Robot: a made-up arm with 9 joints.
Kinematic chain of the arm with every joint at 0, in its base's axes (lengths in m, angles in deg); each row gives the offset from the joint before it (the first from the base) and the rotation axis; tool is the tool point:
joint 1: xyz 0 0 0.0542 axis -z
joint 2: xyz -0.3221 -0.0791 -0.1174 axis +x
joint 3: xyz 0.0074 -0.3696 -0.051 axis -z
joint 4: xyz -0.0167 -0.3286 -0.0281 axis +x
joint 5: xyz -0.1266 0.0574 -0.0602 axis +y
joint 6: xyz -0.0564 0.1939 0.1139 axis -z
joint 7: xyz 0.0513 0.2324 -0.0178 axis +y
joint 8: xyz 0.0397 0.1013 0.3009 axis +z
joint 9: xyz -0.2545 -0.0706 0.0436 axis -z
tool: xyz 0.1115 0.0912 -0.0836
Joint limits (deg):
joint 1: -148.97..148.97
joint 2: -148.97..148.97
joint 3: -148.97..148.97
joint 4: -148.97..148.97
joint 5: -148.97..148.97
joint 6: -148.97..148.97
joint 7: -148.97..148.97
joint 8: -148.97..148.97
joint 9: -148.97..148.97
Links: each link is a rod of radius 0.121 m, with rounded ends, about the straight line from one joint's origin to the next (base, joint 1, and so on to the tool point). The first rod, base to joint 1, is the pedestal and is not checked.
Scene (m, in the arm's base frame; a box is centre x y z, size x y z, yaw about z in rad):
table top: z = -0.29
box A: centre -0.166 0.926 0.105 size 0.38 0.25 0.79 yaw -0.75
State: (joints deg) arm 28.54 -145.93 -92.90 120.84 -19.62 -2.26 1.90 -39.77 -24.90
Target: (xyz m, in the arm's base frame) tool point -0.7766 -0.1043 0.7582
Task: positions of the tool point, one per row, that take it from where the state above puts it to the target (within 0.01 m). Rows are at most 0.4 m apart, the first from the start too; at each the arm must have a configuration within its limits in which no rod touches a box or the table.
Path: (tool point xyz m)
1: 0.9309 0.3949 0.2201
2: 0.8871 0.4183 0.5169
3: 0.7523 0.4283 0.8007
4: 0.5330 0.6459 0.8481
5: 0.2182 0.7798 0.8856
6: -0.1502 0.7734 0.9014
7: -0.4938 0.5991 0.8873
8: -0.7240 0.2811 0.8394
9: -0.7766 -0.1043 0.7582

